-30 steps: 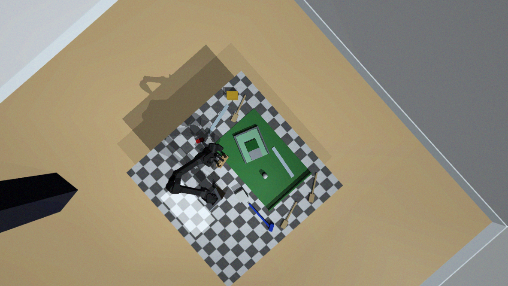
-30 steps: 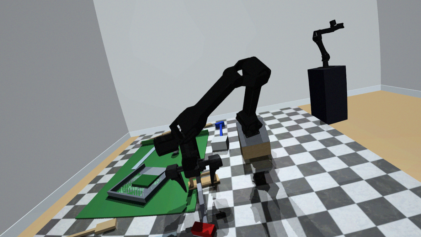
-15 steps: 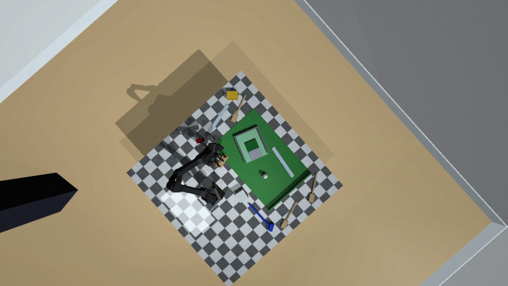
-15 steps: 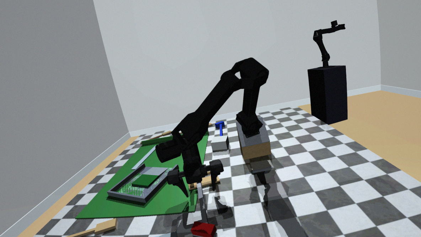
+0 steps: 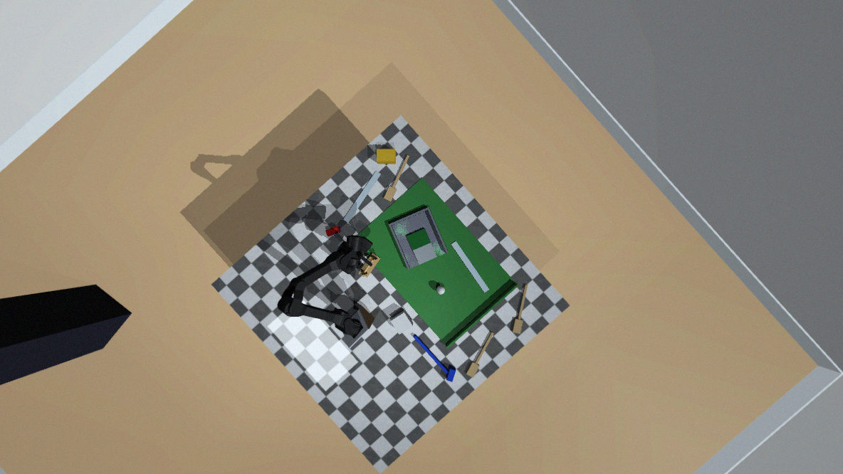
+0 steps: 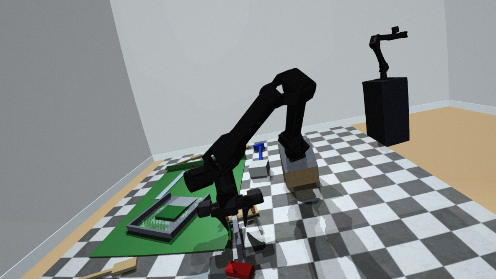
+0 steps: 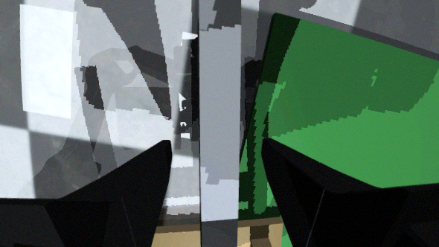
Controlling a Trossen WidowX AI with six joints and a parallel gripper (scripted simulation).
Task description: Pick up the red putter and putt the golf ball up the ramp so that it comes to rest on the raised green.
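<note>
Right now the white block is 39 cm to the right of my gripper tip, 13 cm behind it and 1 cm above it. Also, from my gripper tip: white golf ball 44 cm to the right, 12 cm ahead, 1 cm above; yellow block 47 cm ahead, 19 cm to the left, 1 cm above; green mat 33 cm to the right, 20 cm ahead, 1 cm below.
</note>
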